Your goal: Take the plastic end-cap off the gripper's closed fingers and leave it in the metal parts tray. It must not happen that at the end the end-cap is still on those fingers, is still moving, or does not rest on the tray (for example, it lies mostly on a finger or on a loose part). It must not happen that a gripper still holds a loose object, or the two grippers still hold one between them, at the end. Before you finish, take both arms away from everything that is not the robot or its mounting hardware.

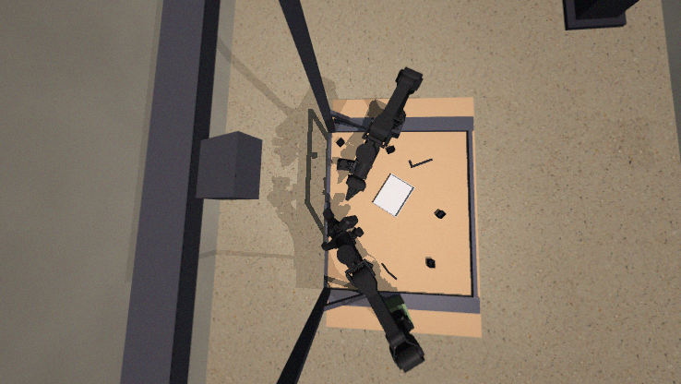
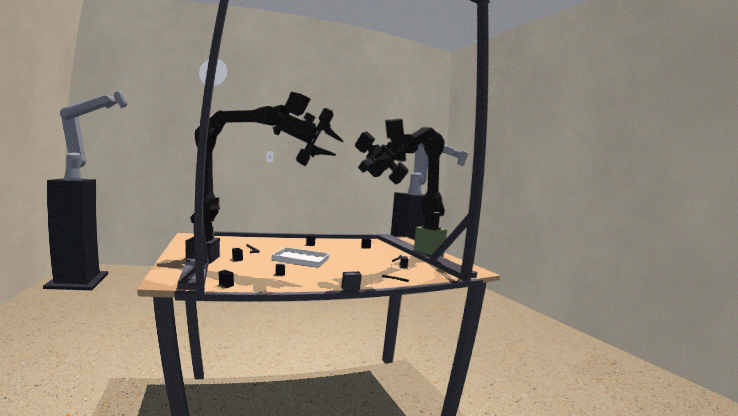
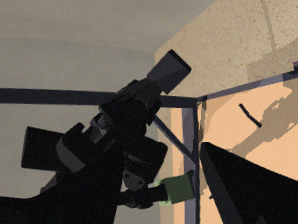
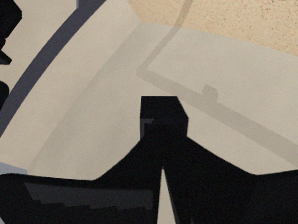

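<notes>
Right now my left hand is 90 mm to the left of the plastic end-cap, 90 mm past it and 60 mm above it. Also, from my left hand: metal parts tray: 410 mm below, 210 mm ahead, 20 mm to the left.
The plastic end-cap is 3 cm to the left of my right hand, 2 cm behind it and 1 cm below it. Round my right hand: metal parts tray: 37 cm below, 28 cm ahead, 13 cm to the left.
</notes>
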